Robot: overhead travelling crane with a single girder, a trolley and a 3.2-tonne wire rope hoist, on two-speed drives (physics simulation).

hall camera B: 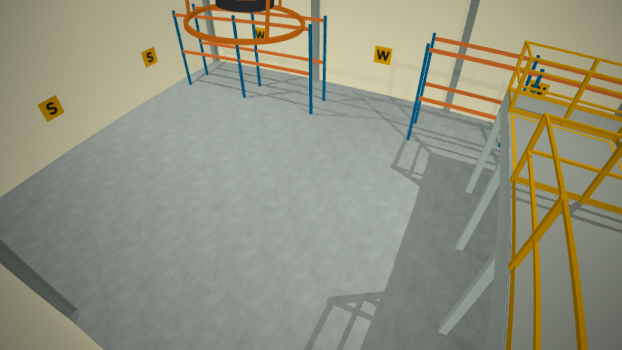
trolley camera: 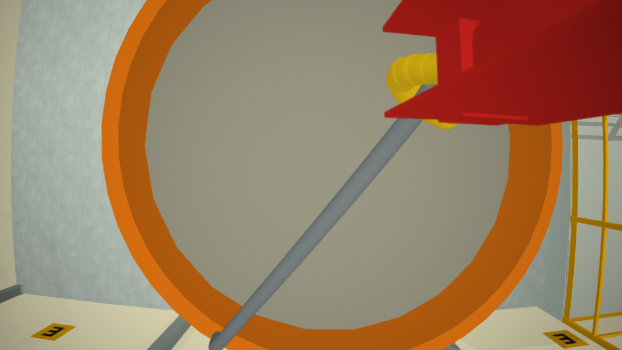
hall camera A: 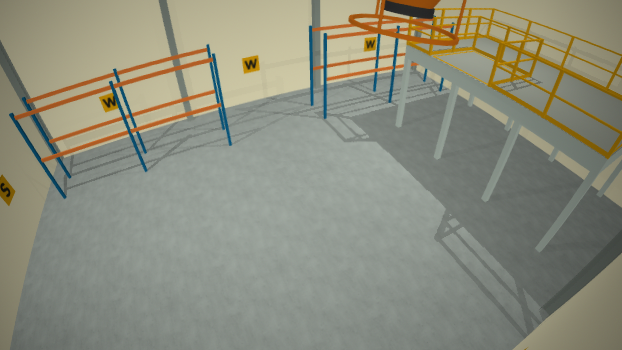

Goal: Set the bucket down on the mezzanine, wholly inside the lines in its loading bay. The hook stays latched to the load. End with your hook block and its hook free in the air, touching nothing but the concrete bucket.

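Observation:
The orange concrete bucket [hall camera A: 407, 10] [hall camera B: 245, 5] [trolley camera: 111, 130] hangs upright in the air. Its dark outlet and round base ring show at the top of both hall views; its upper part is cut off. In the trolley view its round mouth shows grey inside, beside the mezzanine railing. My yellow hook [trolley camera: 411, 77], under the red hook block [trolley camera: 530, 75], holds the bucket's grey bail [trolley camera: 320, 220]. The latch is hidden. The mezzanine [hall camera A: 550, 127] [hall camera B: 600, 280] stands at the right in the hall views. Yellow lines [hall camera B: 513, 145] mark the loading bay at its far end.
Yellow railings [hall camera A: 550, 100] [hall camera B: 562, 197] [trolley camera: 574, 170] run along the mezzanine, with a yellow gate frame beside the bay. Two blue and orange racks [hall camera A: 130, 131] [hall camera B: 311, 75] stand by the W wall. Grey legs [hall camera A: 445, 122] carry the mezzanine.

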